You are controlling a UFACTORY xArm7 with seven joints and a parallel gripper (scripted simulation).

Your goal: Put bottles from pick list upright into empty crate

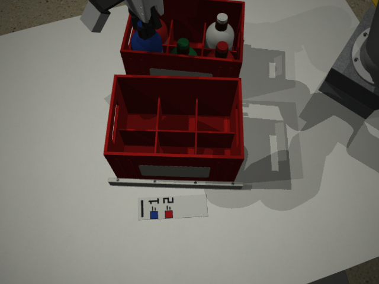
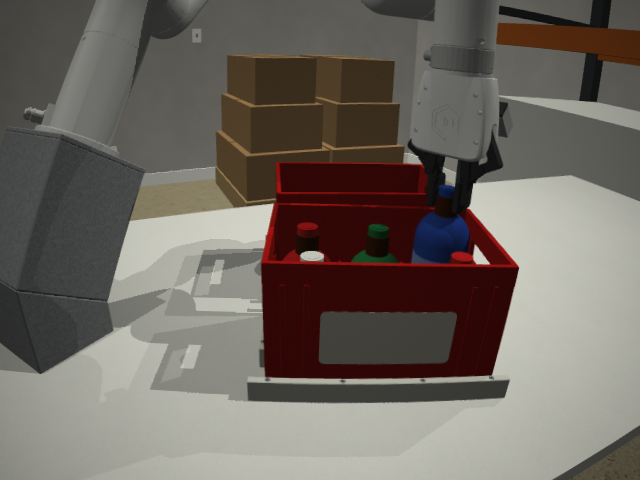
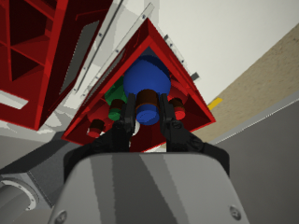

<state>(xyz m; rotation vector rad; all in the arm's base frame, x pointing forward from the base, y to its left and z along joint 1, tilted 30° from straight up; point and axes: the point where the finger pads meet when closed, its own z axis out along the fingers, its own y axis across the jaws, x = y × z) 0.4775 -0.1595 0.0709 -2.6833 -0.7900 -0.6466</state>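
My hand is 7 cm above the blue bottle. Also, from my hand: red bottle 12 cm below, 8 cm to the right, 1 cm behind; then green bottle 12 cm below, 9 cm behind, 1 cm to the left; then white bottle 18 cm behind, 12 cm below, 7 cm to the right.
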